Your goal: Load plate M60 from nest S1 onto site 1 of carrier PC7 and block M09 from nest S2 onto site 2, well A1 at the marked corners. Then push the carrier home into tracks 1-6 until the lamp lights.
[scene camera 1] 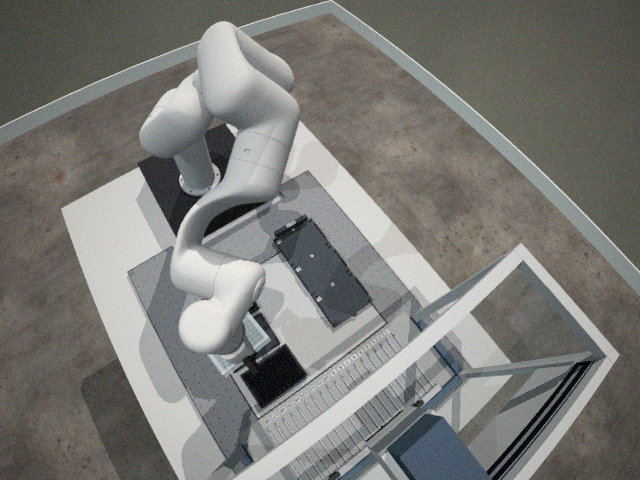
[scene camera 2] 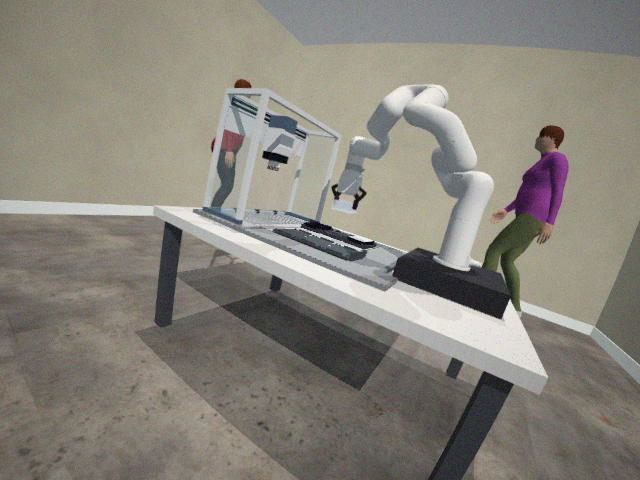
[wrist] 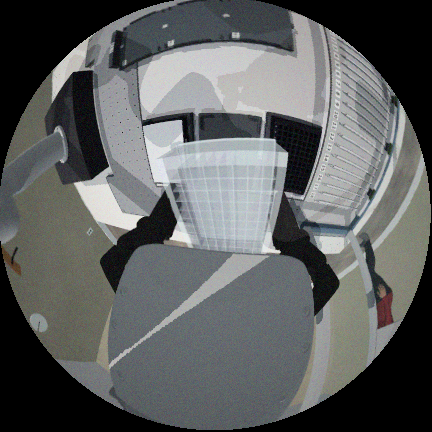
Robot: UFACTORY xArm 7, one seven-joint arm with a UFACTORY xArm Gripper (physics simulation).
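Places are measured from the arm's base along level axes (x right, y ahead, z up), in metres.
Where they show: gripper, fingertip midpoint: (scene camera 2: 344,207) (wrist: 225,198); arm's base at its link origin: (scene camera 1: 200,179) (scene camera 2: 450,264) (wrist: 60,143).
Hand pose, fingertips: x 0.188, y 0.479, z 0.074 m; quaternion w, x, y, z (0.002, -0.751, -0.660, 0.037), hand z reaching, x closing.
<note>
Each offset is from my fingertips to the top centre of the thing. "*": to the spot under its first point.
My gripper (scene camera 2: 345,205) (wrist: 225,198) is shut on a translucent deep-well block {dx +0.013, dy +0.000, dz +0.027 m} (scene camera 1: 256,332) (scene camera 2: 343,208) (wrist: 225,185), held level well above the nests. I cannot read its label. The middle nest {dx -0.004, dy -0.009, dz -0.117 m} (wrist: 230,125) behind it looks empty in the wrist view. A white plate {dx -0.021, dy -0.118, dz -0.109 m} (scene camera 2: 360,239) (wrist: 167,142) lies in the nest nearer the robot base. A black many-welled plate {dx -0.001, dy +0.101, dz -0.109 m} (scene camera 1: 273,374) (wrist: 297,155) lies in the nest nearer the tracks. The dark carrier {dx -0.287, dy -0.032, dz -0.105 m} (scene camera 1: 323,273) (scene camera 2: 317,242) (wrist: 205,30) lies across from the nests, with nothing on its sites. The marked corners are too small to make out. No lit lamp shows.
The numbered track deck (scene camera 1: 356,361) (scene camera 2: 273,219) (wrist: 350,135) lies past the carrier's far end, inside a framed enclosure (scene camera 2: 253,160). A blue gantry head {* dx -0.104, dy +0.333, dz +0.325 m} (scene camera 1: 444,449) (scene camera 2: 282,122) hangs above it. A person in purple (scene camera 2: 545,178) and one in red (scene camera 2: 232,142) stand beyond the table.
</note>
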